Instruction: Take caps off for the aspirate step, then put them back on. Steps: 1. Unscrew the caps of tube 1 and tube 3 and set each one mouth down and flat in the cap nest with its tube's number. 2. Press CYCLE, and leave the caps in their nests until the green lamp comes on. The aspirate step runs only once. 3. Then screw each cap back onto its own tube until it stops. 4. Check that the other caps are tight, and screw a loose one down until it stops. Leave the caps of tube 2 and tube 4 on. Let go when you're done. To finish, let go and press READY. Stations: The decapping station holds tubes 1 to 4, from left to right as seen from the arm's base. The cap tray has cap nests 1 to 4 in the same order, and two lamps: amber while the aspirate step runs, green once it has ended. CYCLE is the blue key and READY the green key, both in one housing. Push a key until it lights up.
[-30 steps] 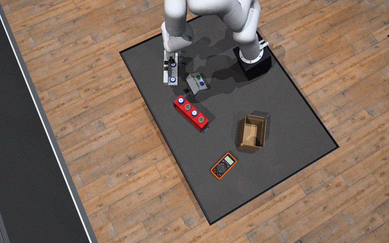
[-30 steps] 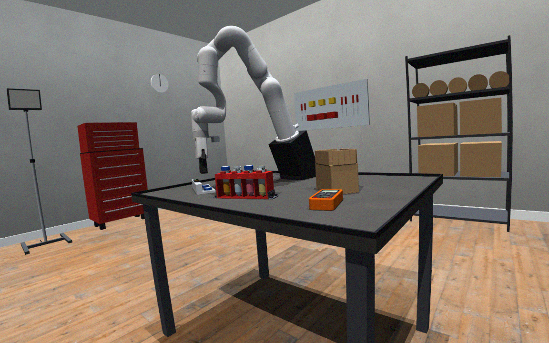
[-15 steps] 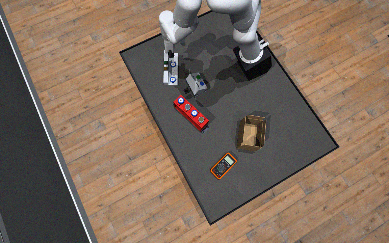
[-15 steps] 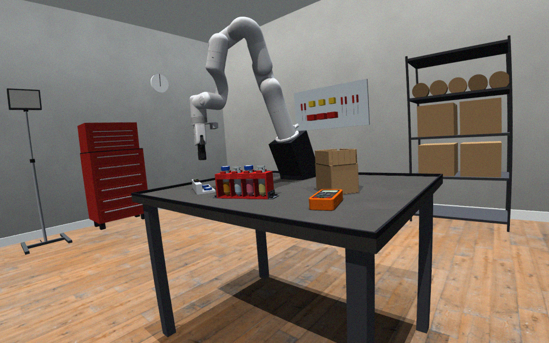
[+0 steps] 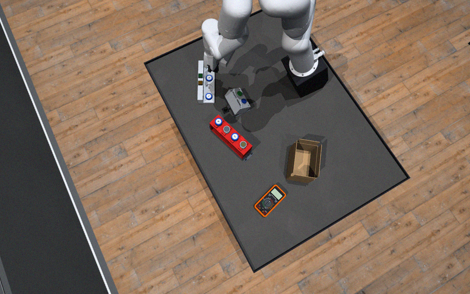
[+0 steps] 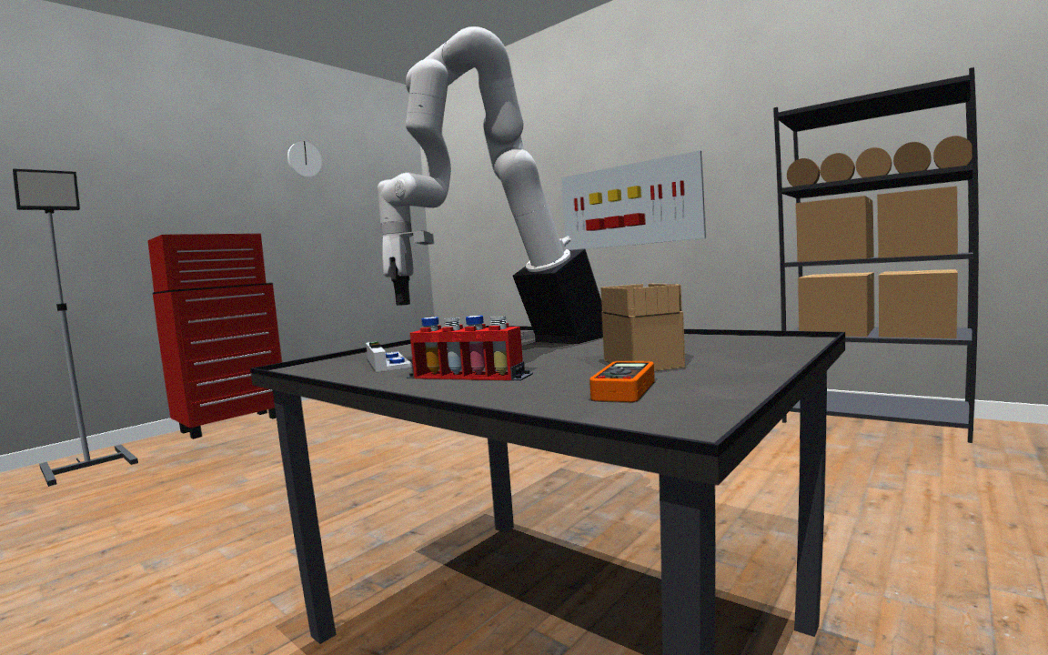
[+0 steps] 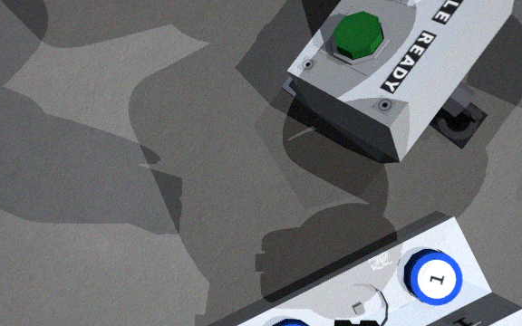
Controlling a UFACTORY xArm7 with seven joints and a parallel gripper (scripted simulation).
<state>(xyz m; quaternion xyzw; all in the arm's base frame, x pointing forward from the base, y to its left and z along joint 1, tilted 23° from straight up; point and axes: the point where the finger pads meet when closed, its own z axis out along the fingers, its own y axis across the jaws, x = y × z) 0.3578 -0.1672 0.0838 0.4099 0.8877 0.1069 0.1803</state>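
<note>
The blue key lies 17 cm to the left of my hand, 9 cm below it and 8 cm behind it. Round my hand: green key 12 cm to the left, 9 cm below, 8 cm behind; then key housing 15 cm to the left, 11 cm below, 6 cm behind; then orange multimeter 65 cm to the left, 14 cm below.
</note>
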